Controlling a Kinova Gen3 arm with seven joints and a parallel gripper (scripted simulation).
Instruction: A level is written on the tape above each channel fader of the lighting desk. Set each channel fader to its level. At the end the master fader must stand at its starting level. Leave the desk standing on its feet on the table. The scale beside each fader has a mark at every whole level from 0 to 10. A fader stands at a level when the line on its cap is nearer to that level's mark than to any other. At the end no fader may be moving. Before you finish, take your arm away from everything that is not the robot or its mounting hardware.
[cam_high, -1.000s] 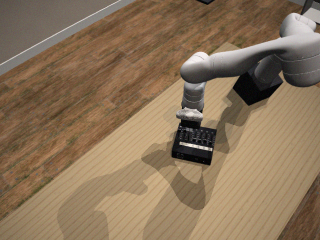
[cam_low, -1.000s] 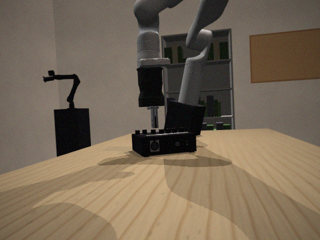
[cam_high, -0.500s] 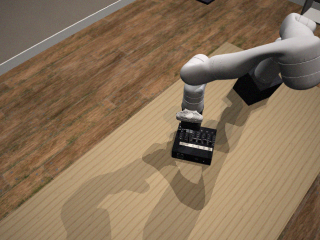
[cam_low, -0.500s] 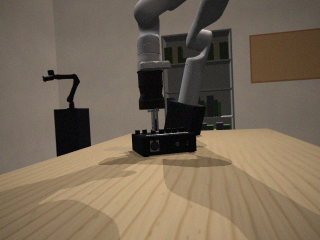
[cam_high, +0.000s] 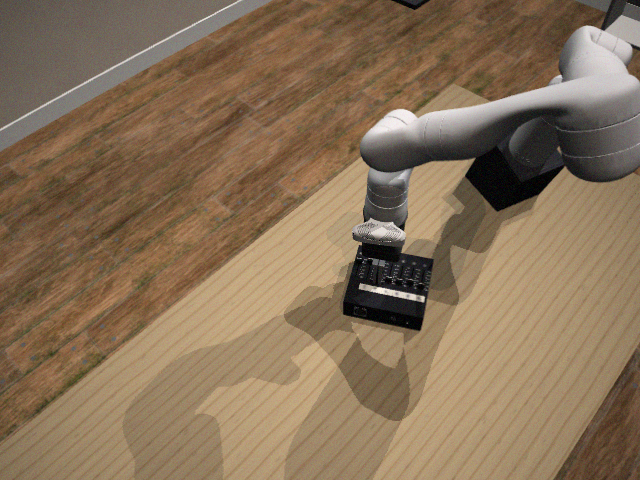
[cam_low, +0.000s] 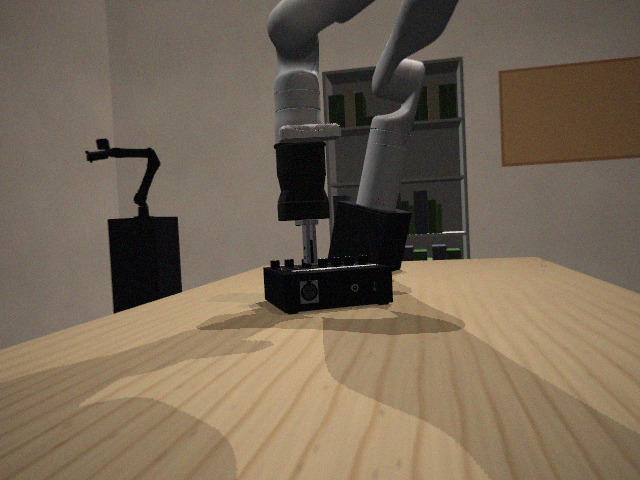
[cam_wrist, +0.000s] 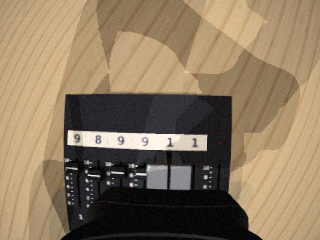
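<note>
Now: hand 1 cm past the master fader cap, 6 cm to the left of it and 2 cm above it.
</note>
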